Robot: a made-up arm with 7 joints. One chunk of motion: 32 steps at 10 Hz.
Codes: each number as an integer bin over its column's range. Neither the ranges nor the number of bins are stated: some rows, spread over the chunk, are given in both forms.
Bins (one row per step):
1: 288 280 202 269 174 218 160
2: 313 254 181 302 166 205 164
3: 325 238 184 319 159 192 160
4: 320 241 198 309 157 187 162
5: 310 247 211 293 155 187 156
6: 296 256 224 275 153 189 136
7: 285 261 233 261 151 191 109
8: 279 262 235 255 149 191 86
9: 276 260 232 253 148 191 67
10: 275 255 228 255 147 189 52
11: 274 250 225 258 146 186 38
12: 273 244 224 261 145 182 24
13: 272 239 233 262 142 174 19
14: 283 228 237 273 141 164 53
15: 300 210 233 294 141 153 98
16: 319 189 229 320 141 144 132
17: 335 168 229 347 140 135 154
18: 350 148 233 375 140 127 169
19: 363 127 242 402 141 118 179
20: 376 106 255 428 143 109 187
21: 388 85 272 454 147 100 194
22: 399 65 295 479 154 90 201
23: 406 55 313 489 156 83 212
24: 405 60 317 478 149 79 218
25: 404 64 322 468 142 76 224
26: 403 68 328 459 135 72 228
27: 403 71 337 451 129 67 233
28: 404 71 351 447 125 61 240
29: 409 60 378 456 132 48 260
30: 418 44 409 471 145 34 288
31: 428 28 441 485 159 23 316
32: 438 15 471 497 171 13 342
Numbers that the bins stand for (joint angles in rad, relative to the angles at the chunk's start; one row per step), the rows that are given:
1: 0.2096 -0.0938 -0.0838 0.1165 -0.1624 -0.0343 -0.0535
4: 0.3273 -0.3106 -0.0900 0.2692 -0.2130 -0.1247 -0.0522
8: 0.1765 -0.1939 -0.0321 0.0631 -0.2368 -0.1131 -0.1028
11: 0.1581 -0.2606 -0.0477 0.0745 -0.2457 -0.1277 -0.1347
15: 0.2537 -0.4829 -0.0352 0.2119 -0.2606 -0.2239 -0.0948
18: 0.4377 -0.8275 -0.0352 0.5210 -0.2636 -0.2997 -0.0476
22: 0.6179 -1.2887 0.0618 0.9179 -0.2219 -0.4076 -0.0263
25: 0.6363 -1.2943 0.1041 0.8759 -0.2576 -0.4484 -0.0110
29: 0.6547 -1.3165 0.1918 0.8301 -0.2874 -0.5300 0.0130
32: 0.7614 -1.5666 0.3374 0.9866 -0.1714 -0.6321 0.0676
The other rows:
2: 0.3015 -0.2383 -0.1166 0.2424 -0.1862 -0.0723 -0.0509
3: 0.3457 -0.3273 -0.1119 0.3073 -0.2070 -0.1102 -0.0535
5: 0.2905 -0.2772 -0.0697 0.2081 -0.2189 -0.1247 -0.0562
6: 0.2390 -0.2272 -0.0493 0.1394 -0.2249 -0.1189 -0.0695
7: 0.1985 -0.1994 -0.0352 0.0860 -0.2308 -0.1131 -0.0875
9: 0.1654 -0.2050 -0.0368 0.0555 -0.2398 -0.1131 -0.1154
10: 0.1617 -0.2328 -0.0431 0.0631 -0.2427 -0.1189 -0.1254
12: 0.1544 -0.2939 -0.0493 0.0860 -0.2487 -0.1393 -0.1440
13: 0.1507 -0.3217 -0.0352 0.0898 -0.2576 -0.1626 -0.1474
14: 0.1912 -0.3828 -0.0290 0.1318 -0.2606 -0.1918 -0.1247
16: 0.3236 -0.5996 -0.0415 0.3111 -0.2606 -0.2501 -0.0722
17: 0.3825 -0.7163 -0.0415 0.4142 -0.2636 -0.2764 -0.0575
19: 0.4855 -0.9442 -0.0211 0.6241 -0.2606 -0.3259 -0.0409
20: 0.5333 -1.0609 -0.0008 0.7233 -0.2546 -0.3522 -0.0356
21: 0.5775 -1.1776 0.0258 0.8225 -0.2427 -0.3784 -0.0309
23: 0.6437 -1.3443 0.0900 0.9560 -0.2160 -0.4280 -0.0189
24: 0.6400 -1.3165 0.0963 0.9141 -0.2368 -0.4396 -0.0150
26: 0.6327 -1.2721 0.1135 0.8416 -0.2784 -0.4601 -0.0083
27: 0.6327 -1.2554 0.1276 0.8110 -0.2963 -0.4746 -0.0050
28: 0.6363 -1.2554 0.1495 0.7958 -0.3082 -0.4921 -0.0003
30: 0.6878 -1.4055 0.2403 0.8874 -0.2487 -0.5709 0.0316
31: 0.7246 -1.4944 0.2904 0.9408 -0.2070 -0.6029 0.0503

